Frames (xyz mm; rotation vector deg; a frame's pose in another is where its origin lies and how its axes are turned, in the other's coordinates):
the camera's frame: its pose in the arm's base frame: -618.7 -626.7 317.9 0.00 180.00 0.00
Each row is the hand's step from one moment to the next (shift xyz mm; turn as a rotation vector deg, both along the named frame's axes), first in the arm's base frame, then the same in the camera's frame.
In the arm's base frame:
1: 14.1 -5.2 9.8 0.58 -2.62 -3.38
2: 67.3 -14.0 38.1 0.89 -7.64 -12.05
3: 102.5 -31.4 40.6 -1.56 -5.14 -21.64
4: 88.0 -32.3 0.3 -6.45 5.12 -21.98
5: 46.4 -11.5 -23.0 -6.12 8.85 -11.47
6: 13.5 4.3 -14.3 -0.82 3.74 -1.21
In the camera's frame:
1: -14.1 -5.2 -9.8 -0.58 -2.62 3.38
2: -67.3 -14.0 -38.1 -0.89 -7.64 12.05
3: -102.5 -31.4 -40.6 1.56 -5.14 21.64
4: -88.0 -32.3 -0.3 6.45 5.12 21.98
5: -46.4 -11.5 23.0 6.12 8.85 11.47
6: -13.5 4.3 14.3 0.82 3.74 1.21

